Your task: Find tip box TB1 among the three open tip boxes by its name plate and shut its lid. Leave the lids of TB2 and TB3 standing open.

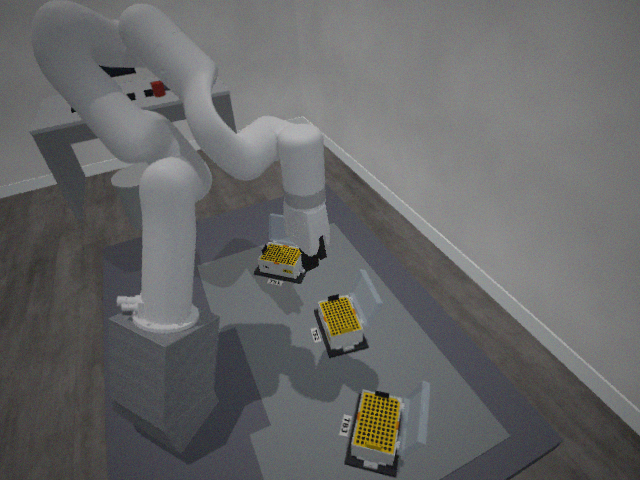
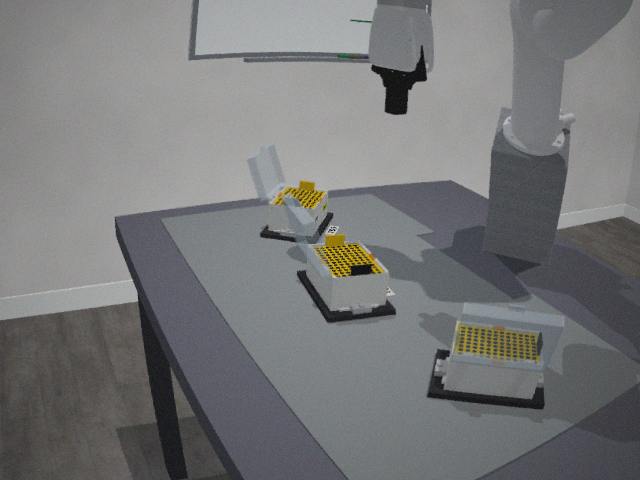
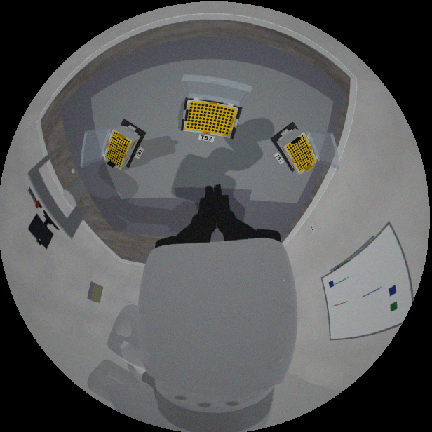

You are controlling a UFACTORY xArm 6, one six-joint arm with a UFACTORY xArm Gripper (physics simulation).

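Pixels of known places: gripper, fingertip midpoint: [image 1: 310, 267] [image 2: 395, 113]; arm's base, origin of the base link: [image 1: 166, 317] [image 2: 533, 135].
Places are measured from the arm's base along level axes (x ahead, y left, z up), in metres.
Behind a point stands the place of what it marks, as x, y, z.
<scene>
Tip box TB1 [image 1: 279, 267] @[0.250, 0.304, -0.206] [image 2: 491, 378] @[0.287, 0.381, -0.216] [image 3: 120, 148], with a yellow rack, has its name plate [image 1: 274, 281] @[0.228, 0.291, -0.248] [image 3: 139, 153] beside it. Its clear lid [image 1: 277, 225] @[0.269, 0.430, -0.142] [image 2: 554, 330] @[0.264, 0.446, -0.116] [image 3: 95, 147] stands open. TB2 [image 1: 342, 322] [image 2: 356, 291] [image 3: 210, 118] is the middle box; its lid [image 1: 366, 297] @[0.447, 0.074, -0.149] [image 3: 216, 87] stands open. TB3 [image 1: 376, 423] @[0.375, -0.221, -0.193] [image 2: 305, 201] @[0.372, -0.198, -0.193] [image 3: 300, 152] also has its lid [image 1: 416, 415] @[0.446, -0.243, -0.151] [image 2: 266, 173] @[0.437, -0.259, -0.153] [image 3: 326, 147] open. My gripper [image 1: 310, 264] @[0.305, 0.039, 0.026] [image 2: 396, 109] @[0.305, 0.039, 0.026] [image 3: 214, 194] is shut and empty, pointing down, high above the table and apart from all three boxes.
The boxes stand on a grey mat [image 1: 439, 403] @[0.539, -0.190, -0.250] [image 2: 258, 320] @[0.518, 0.128, -0.250] [image 3: 160, 95] on the dark table [image 1: 491, 403] @[0.654, -0.220, -0.253] [image 2: 170, 310] @[0.644, 0.082, -0.253] [image 3: 75, 107]. The arm's pedestal [image 1: 165, 382] @[-0.005, -0.123, -0.040] [image 2: 527, 201] @[0.012, 0.021, -0.123] stands at one side. A desk [image 1: 56, 124] and a whiteboard [image 2: 284, 25] [image 3: 367, 295] are farther off.
</scene>
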